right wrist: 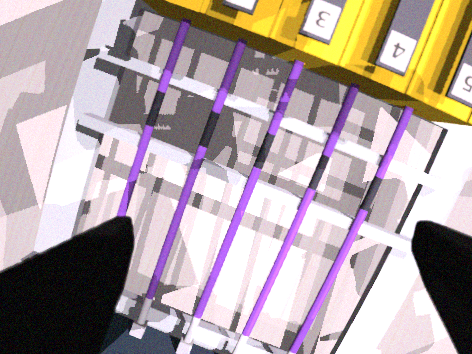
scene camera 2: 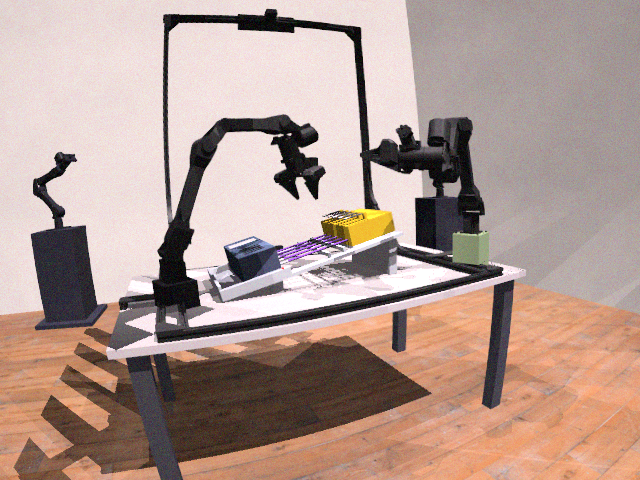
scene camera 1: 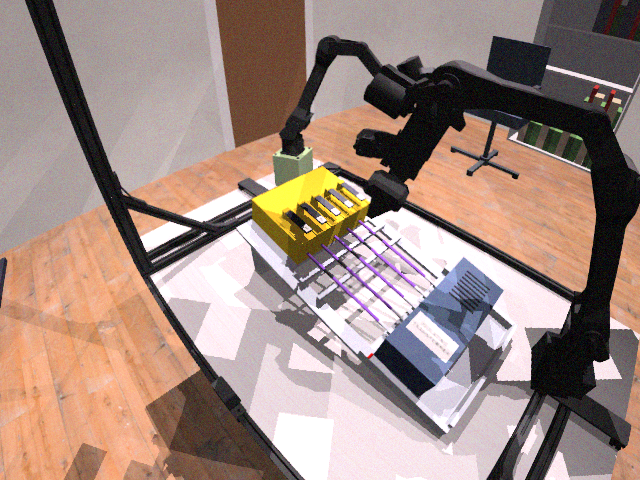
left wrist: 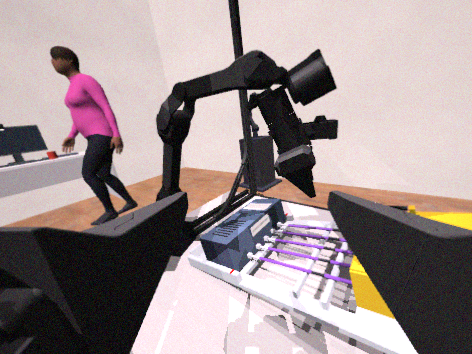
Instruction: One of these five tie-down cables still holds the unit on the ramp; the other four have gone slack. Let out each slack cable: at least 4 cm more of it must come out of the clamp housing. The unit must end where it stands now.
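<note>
A yellow clamp housing [scene camera 1: 285, 210] [scene camera 2: 370, 224] [right wrist: 277, 24] [left wrist: 368, 291] sits at the top of a white ramp [scene camera 1: 268, 243] [scene camera 2: 304, 267]. Five purple cables [scene camera 1: 366, 271] [scene camera 2: 309, 248] [left wrist: 305, 270] [right wrist: 250, 189], each with a dark band, run down from it to a blue unit [scene camera 1: 447, 310] [scene camera 2: 251, 257] [left wrist: 234, 239] at the ramp's low end. My right gripper [scene camera 1: 385, 202] [scene camera 2: 301, 186] [left wrist: 312, 188] [right wrist: 275, 233] is open and empty, pointing down above the cables near the housing. My left gripper [scene camera 2: 370, 154] [left wrist: 257, 198] is open and empty, high up beside the housing end, well clear of the ramp.
A green pedestal [scene camera 1: 292, 167] [scene camera 2: 470, 248] carries the left arm's base behind the housing. A black overhead frame [scene camera 2: 361, 95] spans the table. A dark box [scene camera 2: 434, 221] stands behind the table. A person in pink [left wrist: 90, 116] walks in the background.
</note>
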